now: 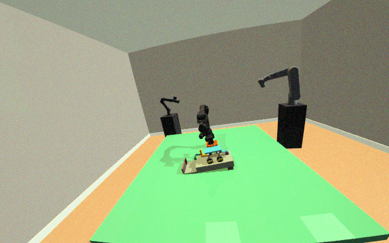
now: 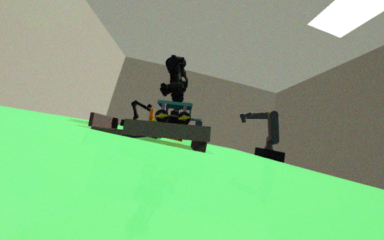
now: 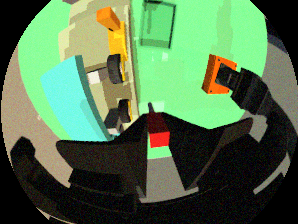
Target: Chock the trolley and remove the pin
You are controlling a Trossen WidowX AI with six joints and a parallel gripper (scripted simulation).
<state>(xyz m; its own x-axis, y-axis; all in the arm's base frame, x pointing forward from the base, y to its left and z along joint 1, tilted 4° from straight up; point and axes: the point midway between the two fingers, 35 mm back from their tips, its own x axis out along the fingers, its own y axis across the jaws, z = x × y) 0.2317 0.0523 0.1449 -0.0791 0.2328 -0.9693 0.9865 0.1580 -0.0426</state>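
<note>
My gripper tip is 10 cm short of the trolley, 1 cm to the right of it and 4 cm above it. The rest, counted from my gripper tip: brown stop block 14 cm ahead, 23 cm to the right, 12 cm below; then stop pin right at my gripper tip.
</note>
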